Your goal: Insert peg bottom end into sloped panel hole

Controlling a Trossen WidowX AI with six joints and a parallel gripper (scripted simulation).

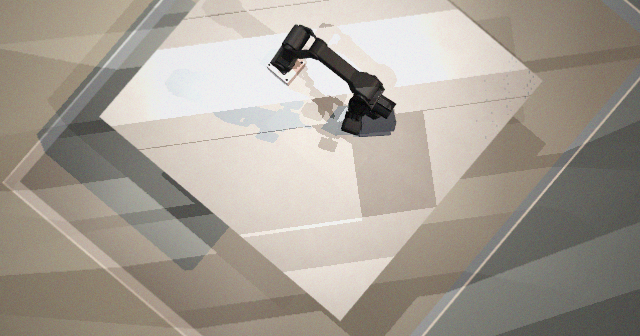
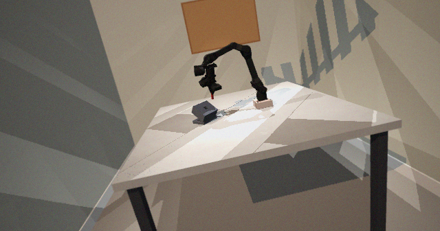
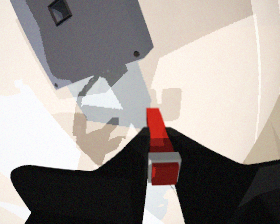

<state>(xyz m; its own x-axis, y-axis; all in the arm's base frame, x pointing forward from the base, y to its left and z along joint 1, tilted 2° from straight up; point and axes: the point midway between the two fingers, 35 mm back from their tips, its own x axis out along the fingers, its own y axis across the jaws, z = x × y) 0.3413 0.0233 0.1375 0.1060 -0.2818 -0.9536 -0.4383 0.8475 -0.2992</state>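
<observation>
Now: gripper tip 100 mm to the right of the dark square hole, 60 mm above it and 50 mm short of it. Round my gripper tip: grey sloped panel block 90 mm to the left, 90 mm below, 70 mm ahead; then thin red square-sided peg 20 mm above.
</observation>
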